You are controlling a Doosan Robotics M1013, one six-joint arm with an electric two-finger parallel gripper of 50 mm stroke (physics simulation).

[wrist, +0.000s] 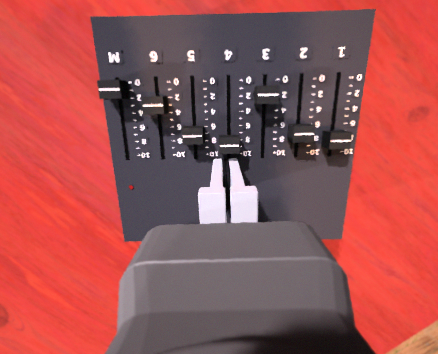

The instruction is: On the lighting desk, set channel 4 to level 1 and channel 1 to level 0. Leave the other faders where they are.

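Places are measured from the arm's base along level axes (x ahead, y left, z up), in metres.
Pixels of known places: gripper, between the fingertips: (225, 174).
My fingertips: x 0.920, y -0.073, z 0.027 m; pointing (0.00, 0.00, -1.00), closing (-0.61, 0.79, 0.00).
Observation:
Ahead of a thing's pixels: the offset from my fingertips to its top centre. Level surfaces: height alone.
The lighting desk @[0.019 m back, 0.009 m right, 0.013 m up] (165, 210) is a dark panel with its labels upside down in the wrist view. The channel 4 fader @[0.019 m back, 0.011 m right, 0.013 m up] (229, 145) is a black knob with a white line, near the 10 end of its slot, at about 8 to 9. The channel 1 fader @[0.059 m back, 0.041 m left, 0.013 m up] (341, 140) is at the right, also near the 10 end, at about 8 to 9. My gripper (225, 174) is shut, with nothing between its fingers. Its tips are just below the channel 4 knob in the picture, in line with that slot. Whether they touch the knob, and their height above the panel, I cannot tell.
The channel 3 fader @[0.055 m back, 0.011 m right, 0.013 m up] (267, 95) and channel 5 fader @[0.010 m back, 0.032 m right, 0.013 m up] (192, 135) flank channel 4. The channel 2 fader @[0.050 m back, 0.020 m left, 0.013 m up] (303, 134) is beside channel 1. The channel 6 fader @[0.011 m back, 0.061 m right, 0.013 m up] (153, 105) and M fader @[0.005 m back, 0.085 m right, 0.013 m up] (110, 89) are at the left. Red wood-grained table @[0.055 m down] (400, 175) surrounds the desk.

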